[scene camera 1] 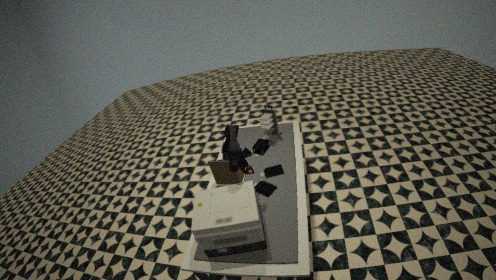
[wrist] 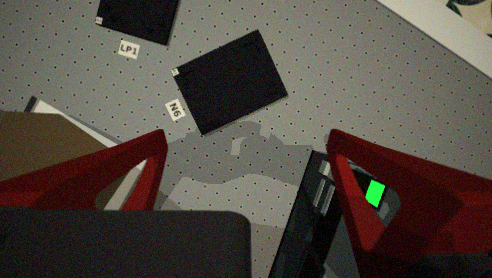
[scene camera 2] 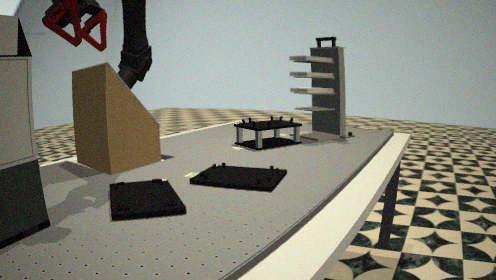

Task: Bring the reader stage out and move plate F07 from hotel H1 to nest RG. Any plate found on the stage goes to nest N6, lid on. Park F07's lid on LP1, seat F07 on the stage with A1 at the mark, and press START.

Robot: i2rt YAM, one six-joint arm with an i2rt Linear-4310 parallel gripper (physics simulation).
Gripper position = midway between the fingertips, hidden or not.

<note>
My gripper point(scene camera 2: 92, 47) is open, holding nothing. Further things: a LP1 pad point(wrist: 156, 28), an N6 nest point(wrist: 227, 83) and a plate reader point(scene camera 2: 23, 148).
My gripper shows as well in the wrist view point(wrist: 247, 138). The plate reader also shows in the wrist view point(wrist: 317, 224).
</note>
